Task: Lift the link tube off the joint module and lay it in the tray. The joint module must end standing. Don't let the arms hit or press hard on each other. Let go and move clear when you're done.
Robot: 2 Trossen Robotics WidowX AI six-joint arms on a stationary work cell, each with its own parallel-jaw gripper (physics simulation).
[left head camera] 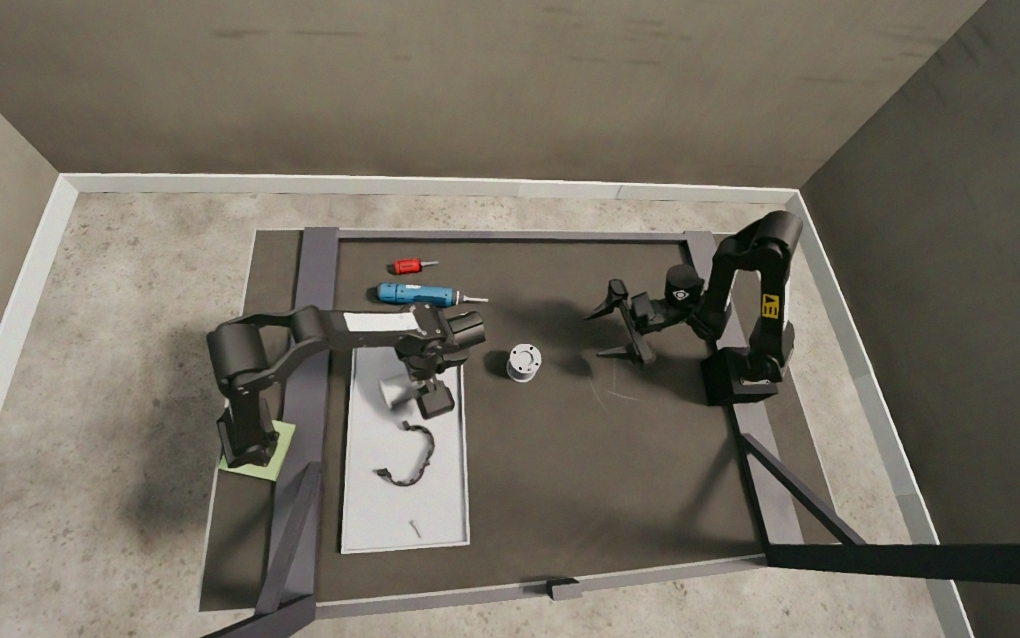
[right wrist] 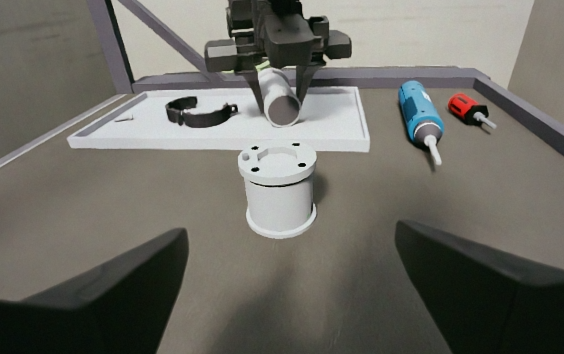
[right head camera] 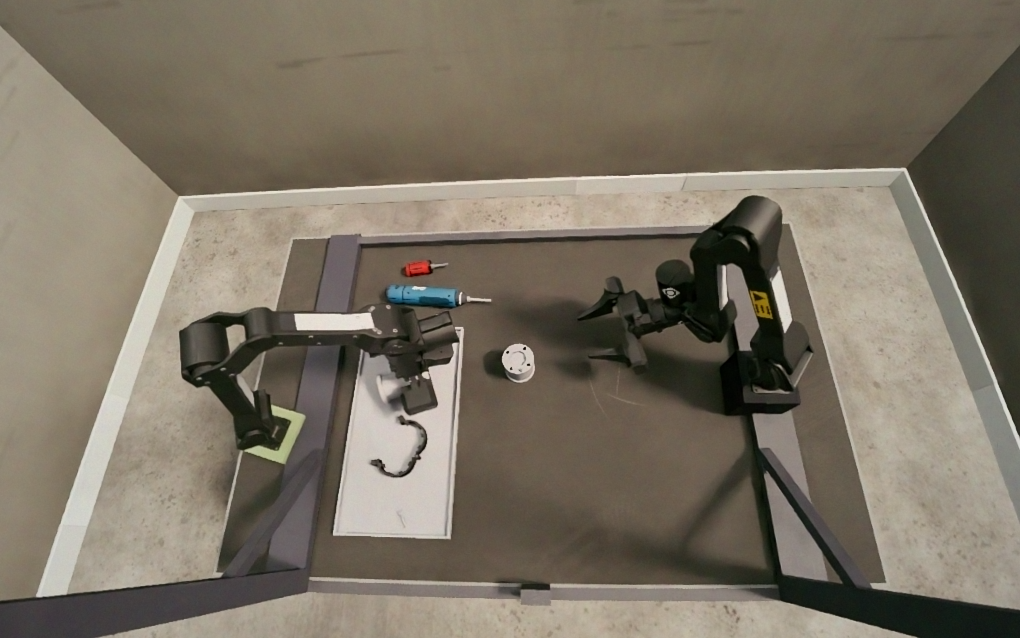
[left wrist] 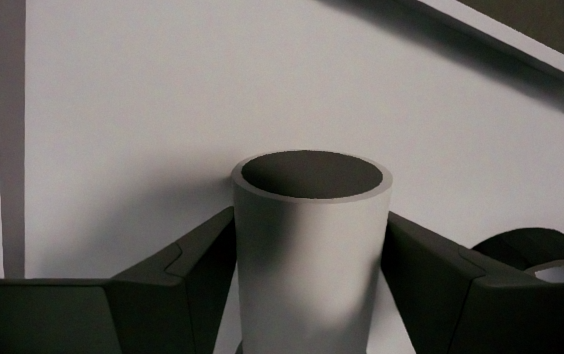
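Where they show: left gripper, fingertip midpoint: [left head camera: 421,381] [right wrist: 280,110] [right head camera: 418,379] [left wrist: 305,218]; right gripper, fingertip midpoint: [left head camera: 589,336] [right wrist: 293,235] [right head camera: 582,337]; left arm's base at its link origin: [left head camera: 256,446] [right head camera: 271,431]; right arm's base at its link origin: [left head camera: 750,369] [right head camera: 768,376].
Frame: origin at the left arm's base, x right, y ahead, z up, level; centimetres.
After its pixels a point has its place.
The link tube [left head camera: 394,392] {y 21.4, x -14.3, z 2.6 cm} [right head camera: 388,388] {y 21.3, x -14.2, z 2.6 cm} [left wrist: 310,270] {y 25.7, x -18.9, z 2.5 cm} [right wrist: 278,96] {y 27.8, x -19.3, z 2.0 cm} is a light grey hollow tube, tilted, its near end low over or on the floor of the white tray [left head camera: 368,526] {y 22.8, x 9.0, z -2.7 cm} [right head camera: 361,519] {y 23.5, x 10.2, z -2.8 cm} [right wrist: 200,144] {y 35.8, x -11.3, z -2.4 cm}; contact is hard to tell. My left gripper [left wrist: 305,218] {y 25.3, x -18.4, z -1.0 cm} [right wrist: 280,110] {y 25.3, x -18.4, z -1.0 cm} is shut on it, one finger on each side. The joint module [left head camera: 524,361] {y 44.5, x -26.1, z 2.2 cm} [right head camera: 518,361] {y 44.8, x -26.2, z 2.2 cm} [right wrist: 279,190] {y 47.2, x -27.8, z 1.5 cm} stands upright on the table right of the tray, its round top with holes facing up. My right gripper [left head camera: 601,334] {y 56.1, x -32.5, z 6.5 cm} [right head camera: 586,337] {y 56.1, x -32.5, z 6.5 cm} [right wrist: 293,235] {y 56.1, x -32.5, z 6.5 cm} is open and empty, to the right of the module.
A black curved cable-like piece [left head camera: 421,458] {y 29.0, x -4.3, z -2.7 cm} [right head camera: 415,451] {y 29.2, x -4.6, z -2.8 cm} [right wrist: 200,116] and a small screw [left head camera: 415,528] {y 31.0, x 7.8, z -2.1 cm} [right wrist: 124,119] {y 31.5, x 7.5, z -2.4 cm} lie in the tray. A blue power driver [left head camera: 415,294] {y 19.5, x -36.2, z 0.7 cm} [right head camera: 423,295] {y 20.2, x -36.3, z 0.7 cm} [right wrist: 420,110] {y 25.2, x -37.2, z 0.8 cm} and a red screwdriver [left head camera: 406,265] {y 15.6, x -43.1, z -0.4 cm} [right head camera: 417,268] {y 15.9, x -43.1, z -0.5 cm} [right wrist: 462,107] {y 17.1, x -43.0, z -1.1 cm} lie behind the tray in the head views.
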